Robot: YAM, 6 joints.
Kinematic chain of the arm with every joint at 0, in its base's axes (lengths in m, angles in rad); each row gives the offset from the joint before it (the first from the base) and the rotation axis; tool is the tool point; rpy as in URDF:
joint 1: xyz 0 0 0.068 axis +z
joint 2: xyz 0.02 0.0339 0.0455 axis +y
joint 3: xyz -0.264 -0.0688 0 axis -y
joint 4: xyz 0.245 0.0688 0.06 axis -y
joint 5: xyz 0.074 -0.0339 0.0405 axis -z
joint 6: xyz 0.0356 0 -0.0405 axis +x
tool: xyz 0 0 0 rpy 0 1.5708 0
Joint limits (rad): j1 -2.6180..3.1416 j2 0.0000..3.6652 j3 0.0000..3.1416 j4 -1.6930..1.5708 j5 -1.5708..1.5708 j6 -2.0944..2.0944
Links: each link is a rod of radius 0.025 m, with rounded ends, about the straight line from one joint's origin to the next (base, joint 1, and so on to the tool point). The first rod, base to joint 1, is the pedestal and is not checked.
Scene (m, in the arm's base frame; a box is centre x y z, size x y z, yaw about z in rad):
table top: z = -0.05
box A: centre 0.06 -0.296 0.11 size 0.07 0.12 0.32 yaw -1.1
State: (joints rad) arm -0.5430 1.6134 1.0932 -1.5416 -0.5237 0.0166
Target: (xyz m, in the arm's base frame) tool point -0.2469 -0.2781 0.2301
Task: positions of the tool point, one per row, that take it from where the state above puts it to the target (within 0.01 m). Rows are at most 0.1 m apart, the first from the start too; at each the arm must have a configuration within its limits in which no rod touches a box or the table.
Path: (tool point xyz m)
1: 0.1642 -0.1599 0.2630
2: 0.1042 -0.1955 0.3194
3: 0.0348 -0.1941 0.3809
4: -0.0231 -0.1513 0.4415
5: -0.0605 -0.2150 0.4078
6: -0.1158 -0.2605 0.3597
7: -0.1811 -0.2822 0.2995
8: -0.2469 -0.2781 0.2301

